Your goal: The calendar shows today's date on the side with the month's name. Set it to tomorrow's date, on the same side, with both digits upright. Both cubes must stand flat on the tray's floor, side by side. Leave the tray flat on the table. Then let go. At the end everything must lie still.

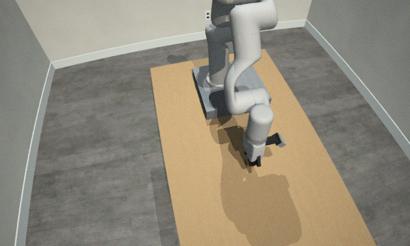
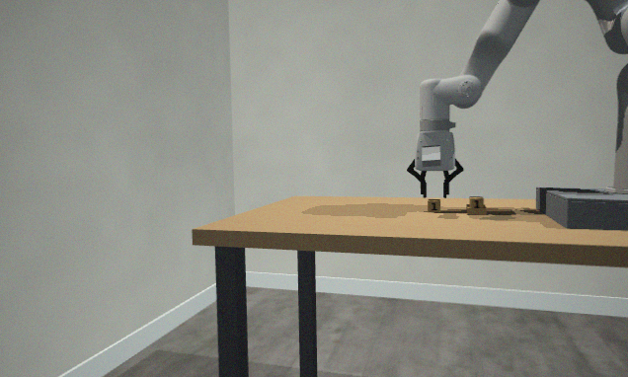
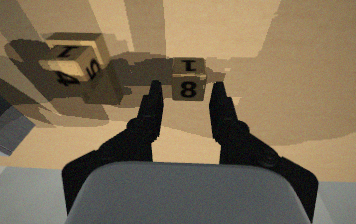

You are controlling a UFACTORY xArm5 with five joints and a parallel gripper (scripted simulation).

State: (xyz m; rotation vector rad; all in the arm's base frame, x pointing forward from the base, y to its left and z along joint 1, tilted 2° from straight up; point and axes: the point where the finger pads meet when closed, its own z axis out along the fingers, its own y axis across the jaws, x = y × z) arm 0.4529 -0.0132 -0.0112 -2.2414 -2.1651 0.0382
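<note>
Right now the wooden cube is 40 mm below my hand. From my hand the other things lie so: wooden tray (100 mm behind, 50 mm below).
</note>
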